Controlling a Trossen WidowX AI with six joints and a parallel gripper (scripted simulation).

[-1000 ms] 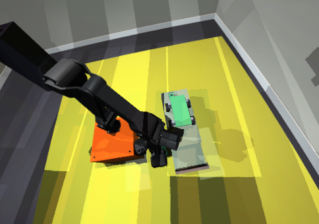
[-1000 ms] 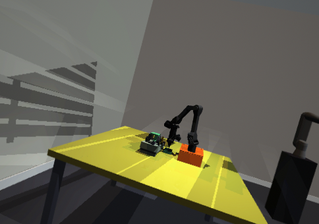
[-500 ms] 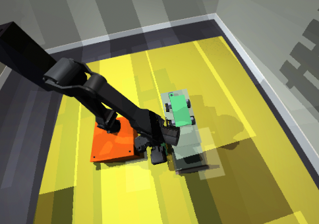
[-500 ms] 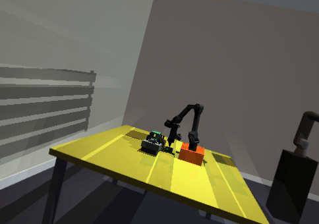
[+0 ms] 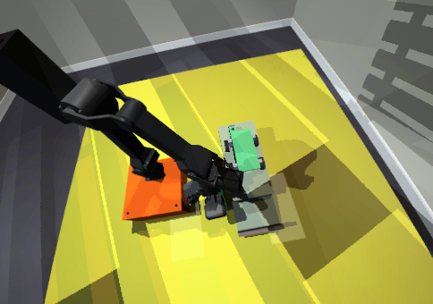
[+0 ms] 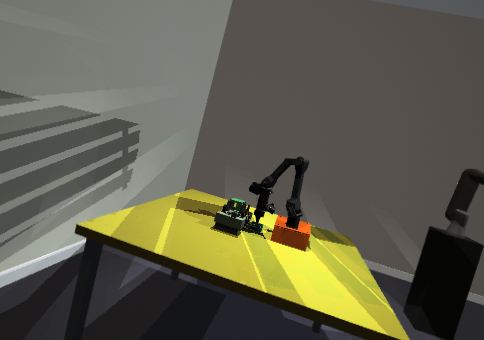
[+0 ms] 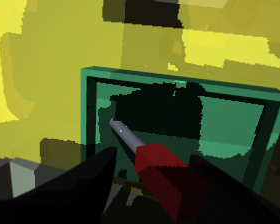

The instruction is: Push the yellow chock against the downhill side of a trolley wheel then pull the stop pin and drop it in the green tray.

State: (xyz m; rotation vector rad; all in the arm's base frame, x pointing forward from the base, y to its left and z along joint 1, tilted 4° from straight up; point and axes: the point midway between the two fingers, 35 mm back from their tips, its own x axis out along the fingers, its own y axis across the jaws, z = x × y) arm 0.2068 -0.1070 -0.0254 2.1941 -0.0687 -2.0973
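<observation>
Right now my gripper tip is 1 cm to the left of the red-headed stop pin. Round my gripper tip: trolley: 13 cm ahead, 12 cm to the left, 7 cm above; then green tray: 1 cm to the left, 5 cm below; then yellow chock: 8 cm ahead, 3 cm to the left, 4 cm above.
</observation>
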